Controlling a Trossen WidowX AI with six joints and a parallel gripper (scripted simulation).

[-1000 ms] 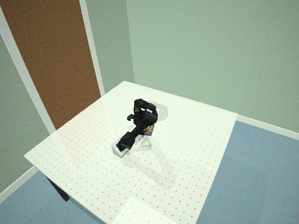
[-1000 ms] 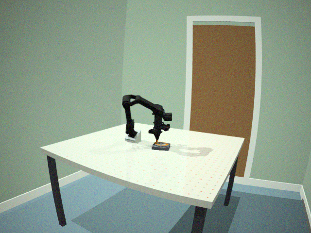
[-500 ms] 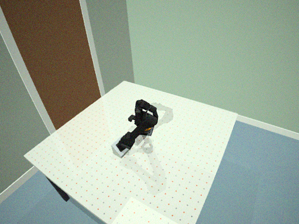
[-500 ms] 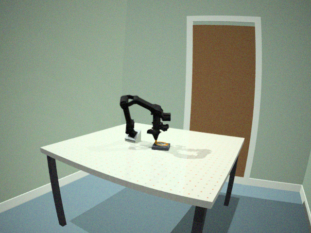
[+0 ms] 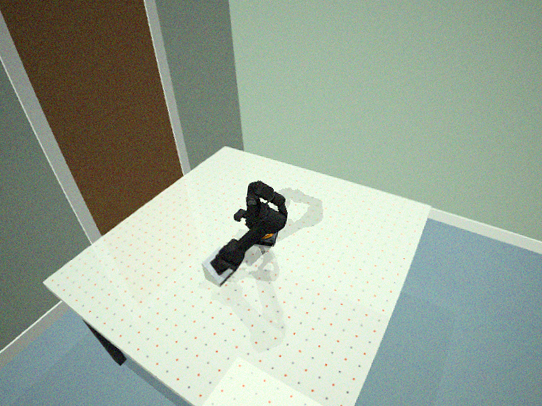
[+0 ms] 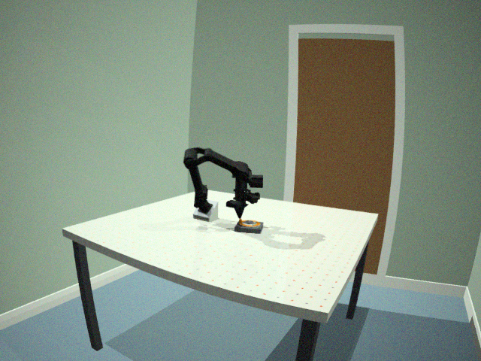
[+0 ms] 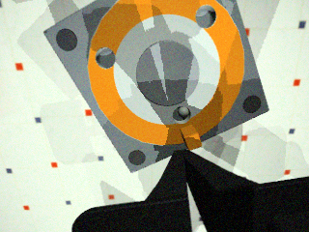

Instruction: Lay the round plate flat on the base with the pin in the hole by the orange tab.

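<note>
Now: the round plate 3 cm ahead of my gripper tip and 1 cm below it. The rest, counted from my gripper tip: base (5 cm ahead, 2 cm below, 1 cm to the left).
</note>
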